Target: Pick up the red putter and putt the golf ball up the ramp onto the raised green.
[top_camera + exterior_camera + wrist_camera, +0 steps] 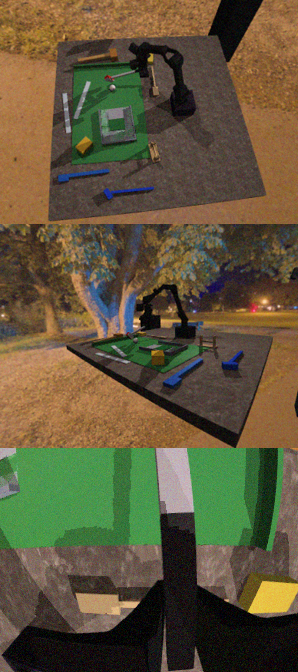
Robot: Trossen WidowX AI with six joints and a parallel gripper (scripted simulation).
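Now: the red putter 12 cm ahead of my gripper tip. From my gripper tip the other things lie so: small wooden frame 55 cm to the left, 6 cm below, 1 cm ahead; then yellow block 45 cm to the left, 43 cm ahead, 7 cm below; then white golf ball 21 cm ahead, 7 cm below, 5 cm to the left.
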